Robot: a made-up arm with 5 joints.
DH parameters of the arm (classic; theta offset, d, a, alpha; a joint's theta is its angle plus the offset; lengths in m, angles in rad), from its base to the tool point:
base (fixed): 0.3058 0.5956 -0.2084 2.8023
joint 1: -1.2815 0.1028 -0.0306 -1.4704
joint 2: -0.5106 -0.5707 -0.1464 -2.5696
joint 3: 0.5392 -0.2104 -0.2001 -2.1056
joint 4: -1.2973 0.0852 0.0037 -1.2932
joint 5: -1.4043 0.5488 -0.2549 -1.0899
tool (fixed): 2.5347 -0.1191 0 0
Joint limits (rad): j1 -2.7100..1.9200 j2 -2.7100..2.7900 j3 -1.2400..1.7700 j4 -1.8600..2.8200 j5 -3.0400..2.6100
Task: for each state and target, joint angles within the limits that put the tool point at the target. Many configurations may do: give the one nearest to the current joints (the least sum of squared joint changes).
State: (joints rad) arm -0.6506 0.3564 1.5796 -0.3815 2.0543
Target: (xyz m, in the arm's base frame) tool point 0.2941 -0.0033 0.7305
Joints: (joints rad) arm -1.4623 -0.5212 1.7700 0.1635 2.1468
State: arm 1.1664 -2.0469 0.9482 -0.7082 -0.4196
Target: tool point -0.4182 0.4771 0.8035
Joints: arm 1.3807 -2.3390 1.0065 -0.2818 -0.1611
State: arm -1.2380 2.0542 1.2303 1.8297 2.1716
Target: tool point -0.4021 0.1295 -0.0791
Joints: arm -0.8195 2.6650 0.4236 1.8826 2.2832
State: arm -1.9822 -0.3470 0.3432 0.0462 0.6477
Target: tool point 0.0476 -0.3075 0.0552
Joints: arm -2.1217 0.5380 0.4534 -0.0108 1.3072
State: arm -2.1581 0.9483 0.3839 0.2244 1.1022
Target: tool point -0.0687 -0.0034 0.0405
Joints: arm -2.2626 0.7376 0.2423 0.7011 1.3654
